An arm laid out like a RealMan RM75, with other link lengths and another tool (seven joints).
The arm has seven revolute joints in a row. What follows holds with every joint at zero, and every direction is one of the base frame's.
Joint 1 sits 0.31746 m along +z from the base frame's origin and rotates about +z.
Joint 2 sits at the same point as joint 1 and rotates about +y.
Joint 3 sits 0.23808 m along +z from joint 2 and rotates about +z.
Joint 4 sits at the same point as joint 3 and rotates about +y.
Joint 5 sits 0.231 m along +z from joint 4 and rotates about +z.
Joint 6 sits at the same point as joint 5 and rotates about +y.
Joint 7 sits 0.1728 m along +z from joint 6 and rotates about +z.
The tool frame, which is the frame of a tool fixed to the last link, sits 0.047 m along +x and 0.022 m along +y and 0.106 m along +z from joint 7; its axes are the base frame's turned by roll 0, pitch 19.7 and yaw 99.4 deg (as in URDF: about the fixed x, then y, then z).
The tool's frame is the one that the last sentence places.
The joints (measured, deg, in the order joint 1, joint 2, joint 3, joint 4, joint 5, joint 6, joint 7), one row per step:
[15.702 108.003 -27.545 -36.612 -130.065 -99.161 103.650]
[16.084 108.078 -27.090 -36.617 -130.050 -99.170 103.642]
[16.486 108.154 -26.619 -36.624 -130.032 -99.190 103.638]
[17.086 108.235 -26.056 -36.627 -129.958 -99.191 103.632]
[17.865 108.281 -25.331 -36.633 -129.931 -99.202 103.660]
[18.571 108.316 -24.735 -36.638 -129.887 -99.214 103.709]
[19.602 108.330 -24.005 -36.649 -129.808 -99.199 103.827]
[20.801 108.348 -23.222 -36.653 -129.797 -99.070 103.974]
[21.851 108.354 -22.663 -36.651 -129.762 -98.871 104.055]
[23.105 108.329 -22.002 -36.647 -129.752 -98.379 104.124]
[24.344 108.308 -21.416 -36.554 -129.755 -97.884 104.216]
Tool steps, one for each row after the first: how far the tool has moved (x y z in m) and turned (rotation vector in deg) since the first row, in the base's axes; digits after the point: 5 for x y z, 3 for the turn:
[-0.00202 0.00357 0.00045 0.406 0.198 0.258]
[-0.00420 0.00727 0.00095 0.820 0.413 0.532]
[-0.00737 0.01268 0.00168 1.370 0.680 0.983]
[-0.01118 0.01941 0.00299 2.026 0.960 1.524]
[-0.01475 0.02536 0.00414 2.574 1.218 2.017]
[-0.01990 0.03382 0.00584 3.278 1.533 2.732]
[-0.02547 0.04339 0.00757 4.026 1.788 3.505]
[-0.03021 0.05172 0.00891 4.644 1.919 4.232]
[-0.03493 0.06235 0.01075 5.517 1.860 5.012]
[-0.03996 0.07234 0.01211 6.270 1.872 5.735]

